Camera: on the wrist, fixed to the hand. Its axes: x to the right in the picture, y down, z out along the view.
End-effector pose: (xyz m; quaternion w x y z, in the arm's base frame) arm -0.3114 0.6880 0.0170 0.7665 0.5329 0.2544 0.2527
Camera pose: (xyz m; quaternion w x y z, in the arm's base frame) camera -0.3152 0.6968 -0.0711 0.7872 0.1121 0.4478 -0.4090
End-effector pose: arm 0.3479 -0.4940 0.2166 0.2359 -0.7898 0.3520 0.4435
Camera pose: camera 0.4330 -0.4715 0.2271 0.4238 -0.7680 -0.4095 0.2509
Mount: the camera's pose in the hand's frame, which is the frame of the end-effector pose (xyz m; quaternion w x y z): 0.0136 -0.0802 -0.0353 0.6737 -0.1164 -0.1033 -0.7225
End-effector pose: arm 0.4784 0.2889 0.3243 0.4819 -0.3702 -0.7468 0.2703
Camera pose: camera 0.4839 0.2551 0.4061 0.3997 0.2620 -0.8518 -0.2147
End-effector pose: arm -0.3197 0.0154 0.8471 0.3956 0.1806 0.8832 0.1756
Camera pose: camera -0.3695 -0.0543 0.8242 0.5056 -0.5443 0.6642 -0.0834
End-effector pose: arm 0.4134 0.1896 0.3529 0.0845 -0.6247 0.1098 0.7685
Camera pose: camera 0.4653 0.2569 0.3276 0.5508 -0.4306 -0.4755 0.5340
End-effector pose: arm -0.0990 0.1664 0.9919 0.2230 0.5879 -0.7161 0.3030
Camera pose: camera -0.0248 0.1713 1.0402 0.3636 0.9188 -0.1160 -0.1011
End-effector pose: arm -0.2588 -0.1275 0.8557 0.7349 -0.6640 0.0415 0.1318
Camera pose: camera -0.2217 -0.1671 0.9258 0.5173 -0.5492 -0.5430 -0.3687
